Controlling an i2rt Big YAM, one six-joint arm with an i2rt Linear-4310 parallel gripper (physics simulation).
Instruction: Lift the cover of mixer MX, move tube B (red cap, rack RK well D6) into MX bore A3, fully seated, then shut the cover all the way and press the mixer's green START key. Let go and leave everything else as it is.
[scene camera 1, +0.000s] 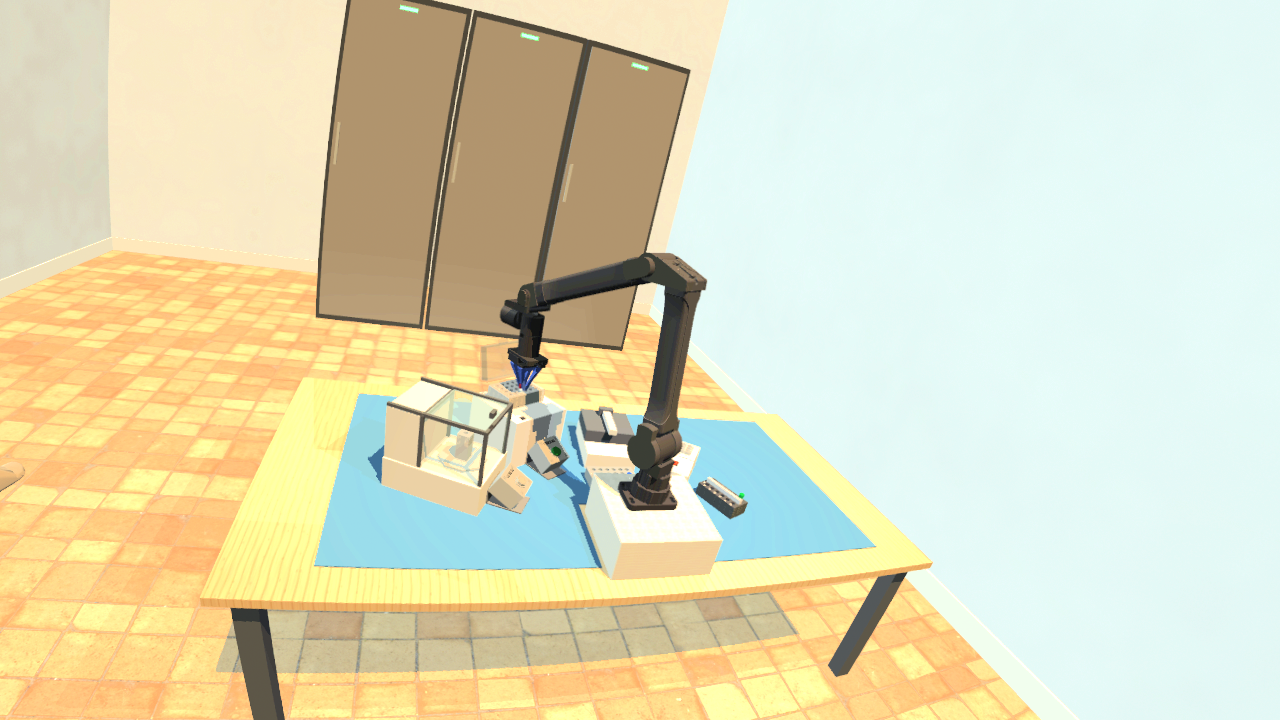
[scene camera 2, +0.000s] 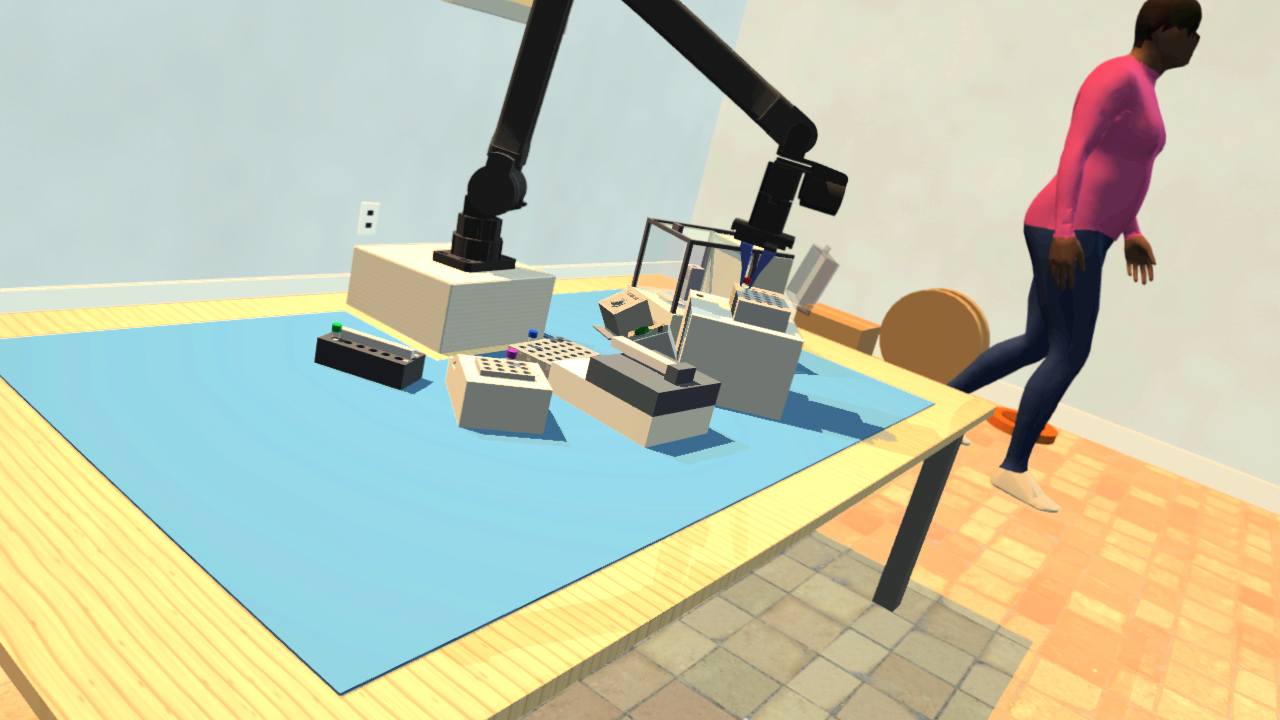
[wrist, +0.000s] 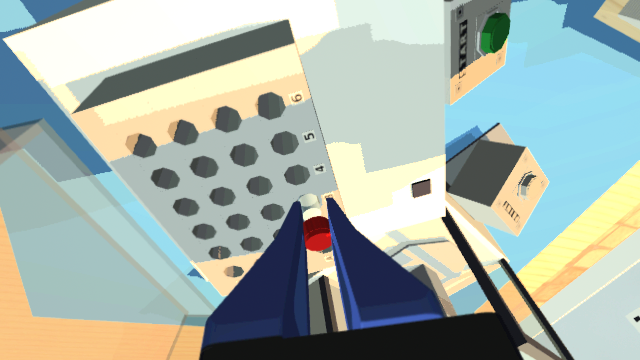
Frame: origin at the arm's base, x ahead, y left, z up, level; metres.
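Seen in the pictures: gripper, fingertip midpoint: (scene camera 1: 523, 389) (scene camera 2: 745, 287) (wrist: 314, 209); arm's base at its link origin: (scene camera 1: 646, 498) (scene camera 2: 474, 264).
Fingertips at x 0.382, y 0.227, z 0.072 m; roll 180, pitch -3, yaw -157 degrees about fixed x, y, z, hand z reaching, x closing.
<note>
Offsets run from my fingertips to a thing's top centre. "spot": to the spot under its first point. Level surfaces: height alone.
My gripper (scene camera 1: 522, 386) (scene camera 2: 747, 277) (wrist: 314, 209) is shut on tube B {dx +0.001, dy +0.004, dz +0.016 m} (wrist: 317, 234), by its red cap. It is above the bore block {spot: dx +0.059, dy -0.047, dz -0.021 m} (scene camera 2: 760, 313) (wrist: 193, 187) of mixer MX (scene camera 2: 751, 367) (wrist: 395, 100). The tube's pale body points down at column A's row 3 bore, beside the label 3, and its lower end appears to be inside. The cap is above the block; the seating depth is hidden. The mixer's clear cover {dx +0.089, dy +0.047, dz +0.099 m} (scene camera 2: 812, 279) (wrist: 95, 240) stands open on the far side. The green START key {dx -0.123, dy -0.084, dz -0.103 m} (scene camera 1: 555, 451) (scene camera 2: 640, 330) (wrist: 495, 33) is on a tilted pod. Rack RK's label is not readable.
A glass-walled box {spot: dx -0.247, dy +0.239, dz -0.143 m} (scene camera 1: 429, 488) stands close to the mixer, with a button pod {spot: dx -0.280, dy +0.061, dz -0.116 m} (scene camera 1: 510, 488) (scene camera 2: 623, 310) (wrist: 475, 175) beside it. A dark-topped device {dx -0.010, dy -0.263, dz -0.076 m} (scene camera 2: 653, 385), a small white block {dx -0.109, dy -0.443, dz -0.108 m} (scene camera 2: 501, 407) and a black tube strip {spot: dx -0.297, dy -0.498, dz -0.141 m} (scene camera 1: 721, 497) (scene camera 2: 366, 358) stand on the blue mat {dz -0.178 m} (scene camera 2: 358, 537).
</note>
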